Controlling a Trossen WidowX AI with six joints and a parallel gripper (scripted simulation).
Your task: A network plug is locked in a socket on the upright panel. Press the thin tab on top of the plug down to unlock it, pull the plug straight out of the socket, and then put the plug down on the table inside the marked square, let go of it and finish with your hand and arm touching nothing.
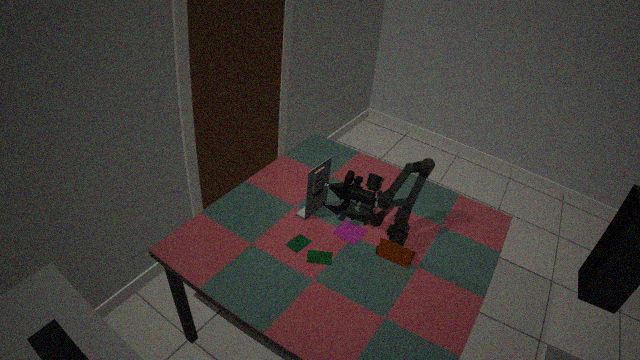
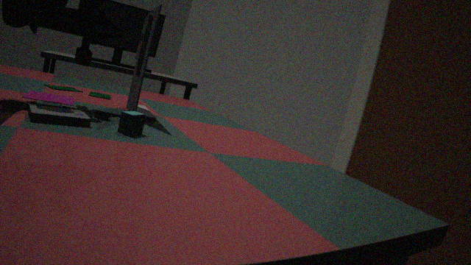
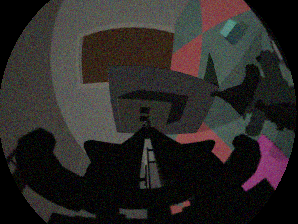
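Right now my gripper tip is 70 mm short of the panel, 70 mm above it and 10 mm to the left of it. Round my gripper tip: teal cube 230 mm to the right, 170 mm below, 10 mm ahead; flat grey block 200 mm to the right, 180 mm below, 120 mm behind.
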